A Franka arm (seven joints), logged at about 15 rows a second.
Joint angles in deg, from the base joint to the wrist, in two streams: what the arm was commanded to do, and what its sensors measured. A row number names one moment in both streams.
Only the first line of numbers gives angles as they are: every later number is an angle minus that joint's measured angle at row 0.
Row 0, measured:
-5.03, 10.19, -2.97, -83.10, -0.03, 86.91, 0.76
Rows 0 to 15, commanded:
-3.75, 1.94, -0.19, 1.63, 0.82, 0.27, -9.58
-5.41, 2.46, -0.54, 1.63, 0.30, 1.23, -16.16
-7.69, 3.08, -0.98, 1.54, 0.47, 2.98, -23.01
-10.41, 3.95, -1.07, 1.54, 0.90, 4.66, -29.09
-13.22, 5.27, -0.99, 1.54, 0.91, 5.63, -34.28
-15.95, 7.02, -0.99, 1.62, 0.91, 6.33, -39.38
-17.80, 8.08, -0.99, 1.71, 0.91, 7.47, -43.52
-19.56, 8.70, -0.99, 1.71, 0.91, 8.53, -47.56
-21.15, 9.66, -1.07, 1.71, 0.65, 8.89, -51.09
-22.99, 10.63, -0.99, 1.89, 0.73, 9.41, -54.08
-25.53, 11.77, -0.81, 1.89, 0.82, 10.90, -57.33
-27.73, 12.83, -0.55, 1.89, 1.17, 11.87, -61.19
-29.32, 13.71, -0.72, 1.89, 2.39, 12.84, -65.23
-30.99, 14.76, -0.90, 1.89, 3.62, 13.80, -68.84
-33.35, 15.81, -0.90, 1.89, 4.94, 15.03, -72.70
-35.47, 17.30, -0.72, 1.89, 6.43, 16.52, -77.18
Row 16, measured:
-31.60, 14.47, -1.36, 0.34, 3.38, 14.74, -69.85
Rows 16 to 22, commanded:
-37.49, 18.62, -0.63, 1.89, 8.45, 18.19, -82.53
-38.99, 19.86, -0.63, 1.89, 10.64, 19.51, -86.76
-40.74, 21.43, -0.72, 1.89, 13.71, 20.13, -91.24
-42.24, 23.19, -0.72, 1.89, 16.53, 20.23, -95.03
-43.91, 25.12, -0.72, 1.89, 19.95, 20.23, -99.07
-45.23, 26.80, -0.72, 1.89, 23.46, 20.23, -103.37
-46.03, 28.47, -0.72, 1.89, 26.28, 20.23, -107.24
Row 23, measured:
-44.33, 24.85, -1.33, 0.35, 21.18, 19.99, -100.98
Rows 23 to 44, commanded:
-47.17, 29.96, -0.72, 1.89, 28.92, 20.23, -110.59
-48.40, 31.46, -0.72, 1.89, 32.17, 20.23, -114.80
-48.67, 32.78, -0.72, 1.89, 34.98, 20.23, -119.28
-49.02, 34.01, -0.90, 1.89, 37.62, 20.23, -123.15
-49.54, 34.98, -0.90, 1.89, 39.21, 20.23, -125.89
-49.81, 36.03, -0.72, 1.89, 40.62, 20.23, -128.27
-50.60, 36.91, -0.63, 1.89, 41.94, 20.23, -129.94
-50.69, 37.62, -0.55, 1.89, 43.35, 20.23, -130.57
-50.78, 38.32, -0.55, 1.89, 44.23, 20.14, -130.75
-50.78, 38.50, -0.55, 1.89, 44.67, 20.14, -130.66
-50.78, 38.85, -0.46, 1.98, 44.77, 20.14, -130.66
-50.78, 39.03, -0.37, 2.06, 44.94, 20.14, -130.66
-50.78, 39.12, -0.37, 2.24, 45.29, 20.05, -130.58
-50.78, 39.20, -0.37, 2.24, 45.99, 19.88, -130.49
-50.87, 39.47, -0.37, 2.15, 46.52, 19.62, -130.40
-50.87, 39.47, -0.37, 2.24, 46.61, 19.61, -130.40
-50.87, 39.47, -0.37, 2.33, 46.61, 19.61, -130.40
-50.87, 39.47, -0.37, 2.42, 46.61, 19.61, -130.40
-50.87, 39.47, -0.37, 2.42, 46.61, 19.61, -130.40
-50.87, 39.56, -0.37, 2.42, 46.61, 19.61, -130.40
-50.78, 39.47, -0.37, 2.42, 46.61, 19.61, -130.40
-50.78, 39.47, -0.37, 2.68, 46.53, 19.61, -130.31
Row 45, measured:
-50.18, 38.48, -0.89, 0.77, 45.54, 20.32, -130.27
